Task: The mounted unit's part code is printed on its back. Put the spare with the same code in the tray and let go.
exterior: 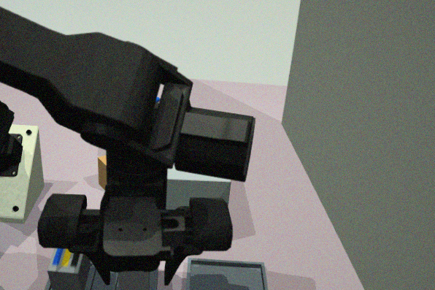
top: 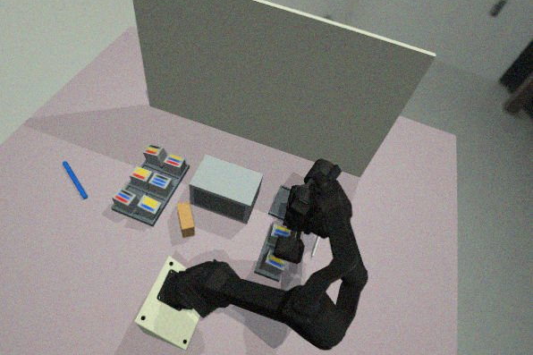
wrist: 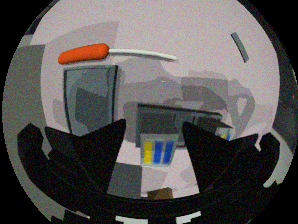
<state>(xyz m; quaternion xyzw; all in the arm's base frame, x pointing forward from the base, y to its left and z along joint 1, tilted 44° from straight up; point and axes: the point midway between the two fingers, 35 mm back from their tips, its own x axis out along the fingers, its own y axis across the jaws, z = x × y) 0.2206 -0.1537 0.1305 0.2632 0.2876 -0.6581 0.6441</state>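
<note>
The grey spare lies 20 mm to the left of my gripper tip and 10 mm above it. From my gripper tip the other things lie so: grey rack: 40 mm behind, 20 mm to the left, 20 mm below; mounted unit: 60 mm ahead, 200 mm to the left, 20 mm above; dark grey tray: 100 mm ahead, 30 mm below.
</note>
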